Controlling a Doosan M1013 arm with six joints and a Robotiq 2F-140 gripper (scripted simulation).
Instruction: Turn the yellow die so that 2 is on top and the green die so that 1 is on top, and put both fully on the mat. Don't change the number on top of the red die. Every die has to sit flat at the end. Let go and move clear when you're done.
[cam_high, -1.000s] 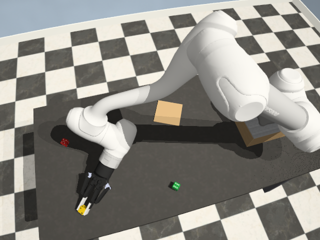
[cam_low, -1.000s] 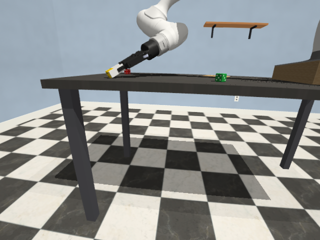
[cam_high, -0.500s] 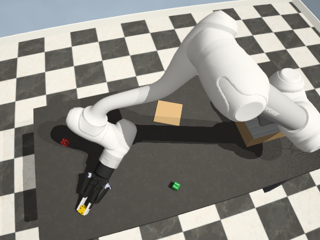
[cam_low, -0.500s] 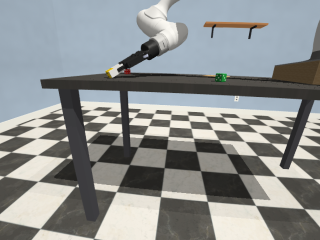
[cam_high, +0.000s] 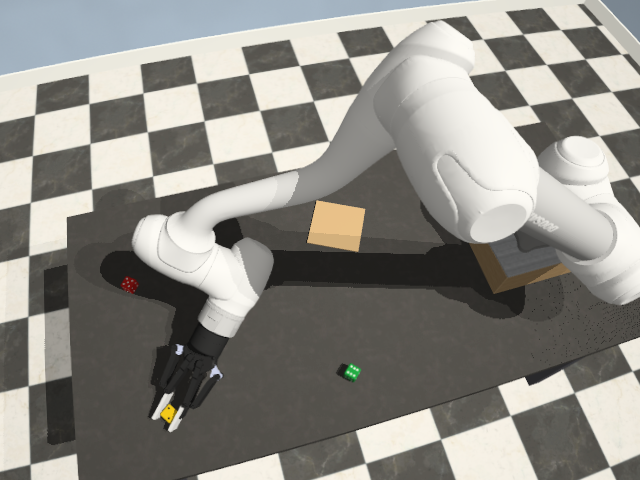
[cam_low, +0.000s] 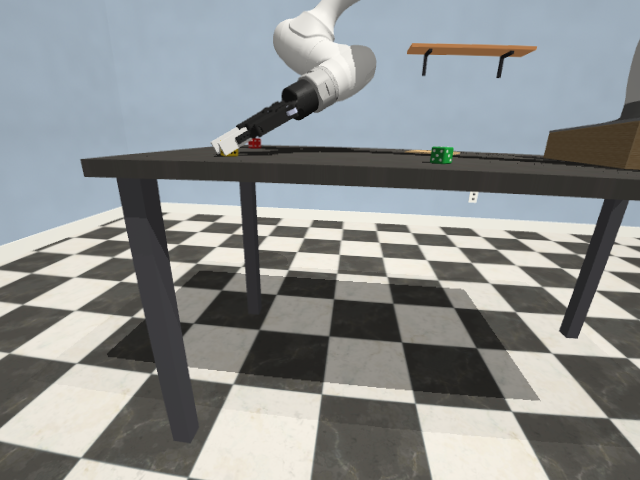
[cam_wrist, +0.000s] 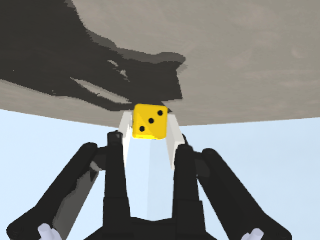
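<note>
The yellow die lies 1 cm below my hand. From my hand the other things lie so: tan mat (46 cm behind, 43 cm to the right, 3 cm below); then red die (9 cm ahead, 33 cm to the right, 1 cm below); then green die (42 cm behind, 2 cm to the right, 1 cm below).
</note>
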